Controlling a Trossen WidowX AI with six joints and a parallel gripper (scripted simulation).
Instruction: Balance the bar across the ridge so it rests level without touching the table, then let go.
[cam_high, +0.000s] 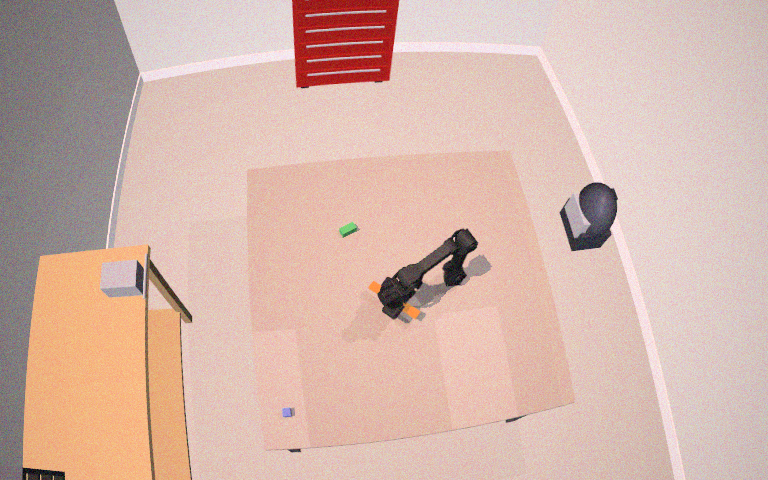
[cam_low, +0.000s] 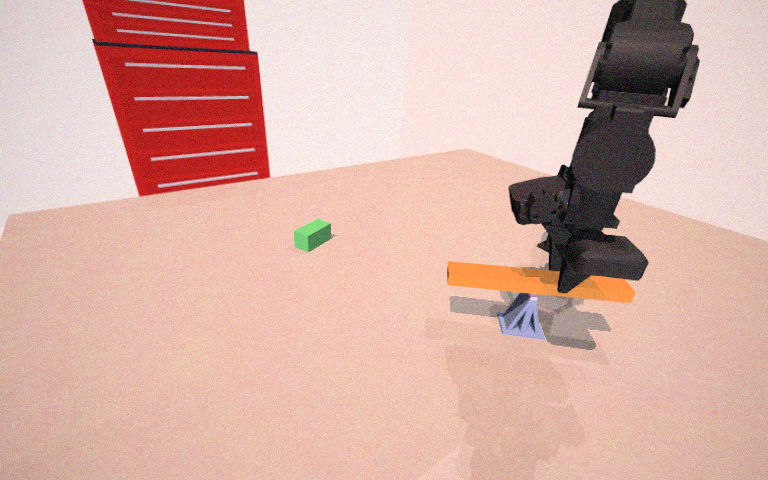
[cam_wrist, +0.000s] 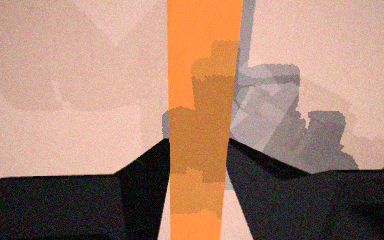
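Right now my gripper tip is 20 mm to the left of the orange bar and 20 mm short of it. Round my gripper tip: small purple cube (490 mm ahead, 390 mm to the left, 60 mm below); green block (380 mm to the right, 160 mm ahead, 60 mm below); ridge (50 mm below, 20 mm to the right, 20 mm ahead).
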